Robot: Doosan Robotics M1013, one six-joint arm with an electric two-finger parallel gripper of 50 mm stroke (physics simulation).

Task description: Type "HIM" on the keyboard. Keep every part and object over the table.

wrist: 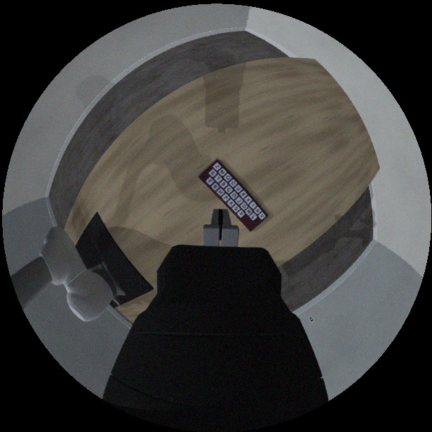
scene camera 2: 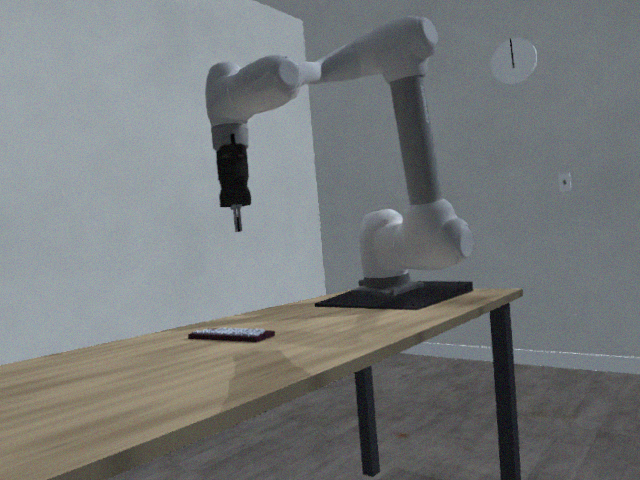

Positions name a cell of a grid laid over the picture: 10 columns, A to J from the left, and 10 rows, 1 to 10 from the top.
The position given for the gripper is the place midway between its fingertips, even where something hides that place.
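A keyboard (scene camera 2: D7) is part of the scene, and it appears in the wrist view (wrist: F5) too. The gripper (scene camera 2: D5) is visible as well, including in the wrist view (wrist: F6).
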